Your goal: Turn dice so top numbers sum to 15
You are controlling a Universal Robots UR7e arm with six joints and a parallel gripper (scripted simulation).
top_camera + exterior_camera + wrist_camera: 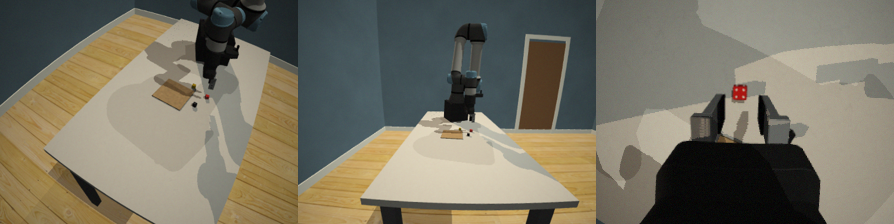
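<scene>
The red die is 9 cm below my hand. Also, from my hand: black die 7 cm ahead, 3 cm to the right, 9 cm below; then yellow die 3 cm behind, 8 cm to the right, 9 cm below; then brown mat 6 cm ahead, 14 cm to the right, 9 cm below.
</scene>
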